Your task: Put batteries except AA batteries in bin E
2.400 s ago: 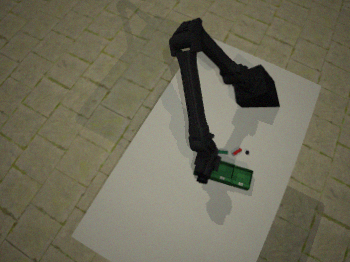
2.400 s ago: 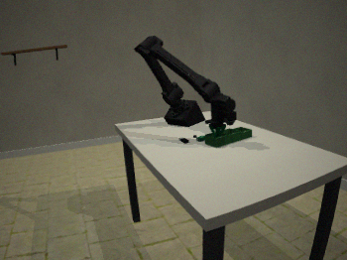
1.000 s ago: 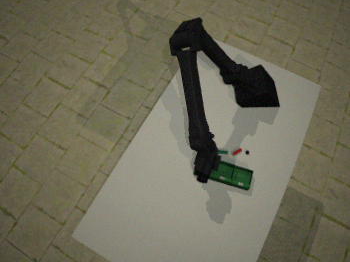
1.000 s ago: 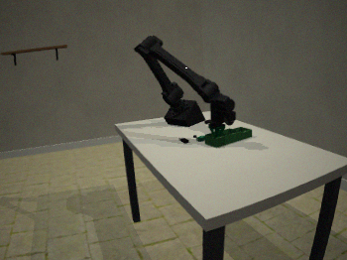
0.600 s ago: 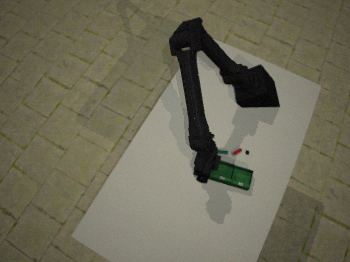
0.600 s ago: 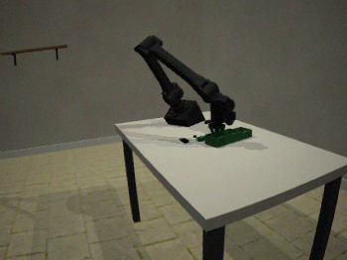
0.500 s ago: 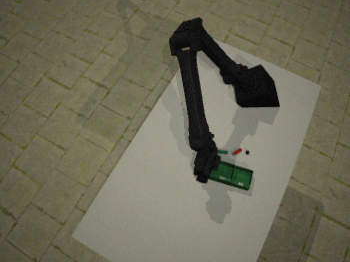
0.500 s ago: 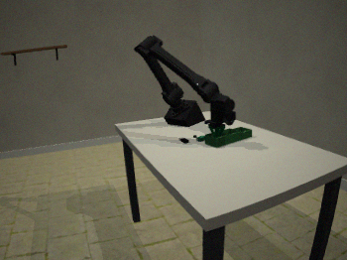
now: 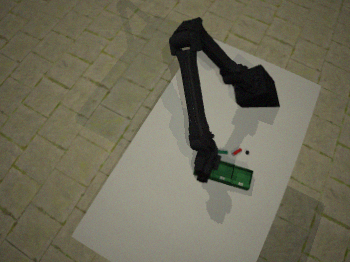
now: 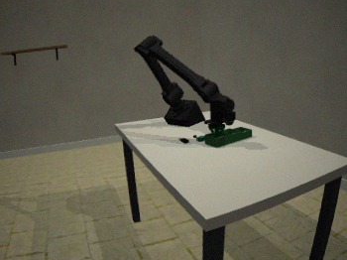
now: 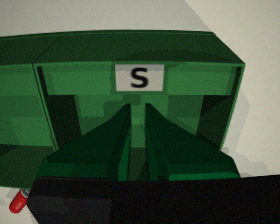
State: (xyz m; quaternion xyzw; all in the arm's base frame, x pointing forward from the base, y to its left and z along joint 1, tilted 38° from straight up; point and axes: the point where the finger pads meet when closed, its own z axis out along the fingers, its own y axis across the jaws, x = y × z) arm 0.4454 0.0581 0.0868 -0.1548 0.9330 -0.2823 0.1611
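My hand is 80 mm to the right of the green bin and 20 mm past it. Also, from my hand: green cylindrical battery (110 mm behind, 40 mm to the left, 20 mm below); then green 9 V battery (90 mm behind, 50 mm to the right, 20 mm below); then red cylindrical battery (140 mm behind, 90 mm to the left, 20 mm below).
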